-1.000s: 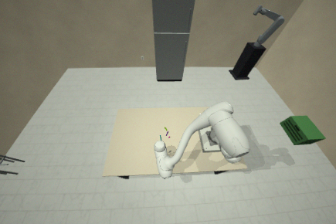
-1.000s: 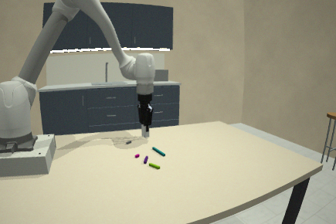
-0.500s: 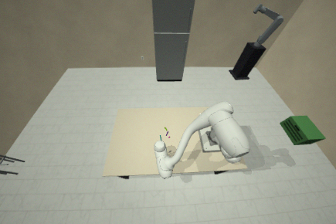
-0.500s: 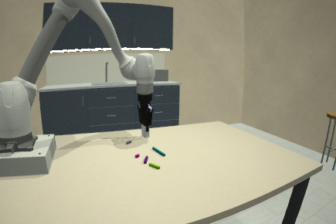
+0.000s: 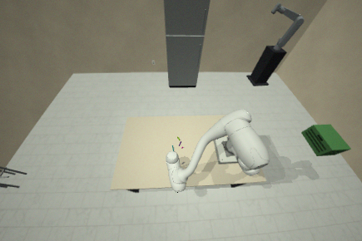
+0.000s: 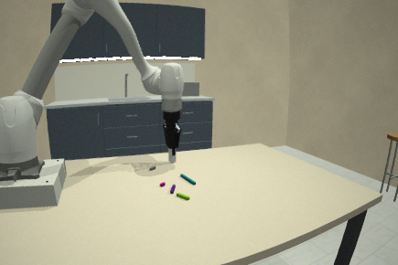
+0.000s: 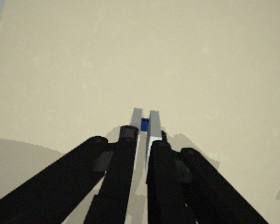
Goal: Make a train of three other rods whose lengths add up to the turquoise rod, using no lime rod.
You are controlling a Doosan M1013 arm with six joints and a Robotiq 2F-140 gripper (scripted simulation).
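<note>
Now: the small blue rod 30 mm below my hand. Round my hand: turquoise rod (20 mm behind, 220 mm to the right, 30 mm below); then grey rod (110 mm behind, 60 mm to the right, 30 mm below); then magenta rod (130 mm behind, 230 mm to the right, 30 mm below).
</note>
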